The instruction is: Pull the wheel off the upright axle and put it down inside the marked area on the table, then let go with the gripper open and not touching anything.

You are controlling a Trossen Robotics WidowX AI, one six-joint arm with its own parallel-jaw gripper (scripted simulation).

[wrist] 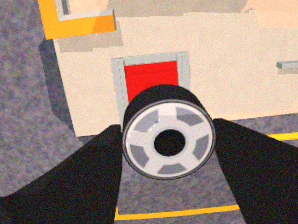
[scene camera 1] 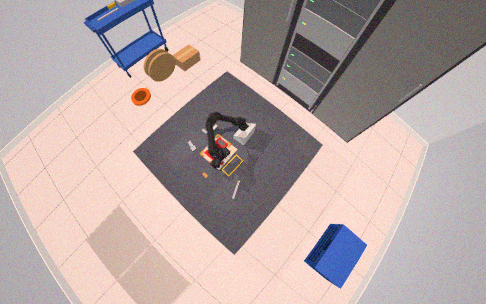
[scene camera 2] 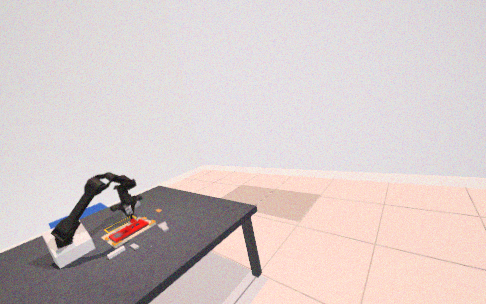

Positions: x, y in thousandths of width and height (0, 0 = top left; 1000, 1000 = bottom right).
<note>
In view: my gripper (wrist: 562, 583) and a wheel (wrist: 545, 475).
</note>
